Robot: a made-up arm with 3 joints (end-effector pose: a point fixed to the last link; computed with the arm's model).
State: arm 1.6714 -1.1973 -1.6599
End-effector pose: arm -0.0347 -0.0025 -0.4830 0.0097 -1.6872 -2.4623
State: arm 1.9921 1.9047 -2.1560
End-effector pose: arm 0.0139 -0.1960 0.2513 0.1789 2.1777 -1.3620
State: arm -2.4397 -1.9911 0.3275
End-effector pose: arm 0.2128 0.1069 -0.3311 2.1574 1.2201 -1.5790
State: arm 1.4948 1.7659 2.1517
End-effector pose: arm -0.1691 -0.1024 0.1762 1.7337 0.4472 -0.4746
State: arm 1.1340 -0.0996 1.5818
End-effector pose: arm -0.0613 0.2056 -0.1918 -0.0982 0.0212 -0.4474
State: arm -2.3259 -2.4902 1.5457
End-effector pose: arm 0.3264 0.1415 -0.2516 -1.0563 -2.5690 0.8763
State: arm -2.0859 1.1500 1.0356
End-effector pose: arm 0.0752 -0.0867 0.0763 -0.8520 -1.4704 -2.6222
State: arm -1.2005 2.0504 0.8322
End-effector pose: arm 0.0254 0.1919 0.1024 -0.4211 -2.2610 -1.1870
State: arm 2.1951 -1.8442 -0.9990
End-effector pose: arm 0.1207 -0.1869 -0.4277 1.3955 -2.0483 -1.8784
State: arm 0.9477 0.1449 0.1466
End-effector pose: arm 0.0557 0.1525 -0.1296 0.0774 -0.1271 0.7997
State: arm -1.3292 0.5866 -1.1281
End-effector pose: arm 0.0621 -0.1952 0.0256 -0.5535 -0.1971 -0.1953
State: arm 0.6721 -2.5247 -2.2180
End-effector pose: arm -0.3848 -0.2140 -0.3169 2.0409 2.0924 0.9239
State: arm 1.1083 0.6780 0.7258
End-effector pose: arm -0.0256 0.1392 -0.0090 0.5414 -0.4148 0.3677
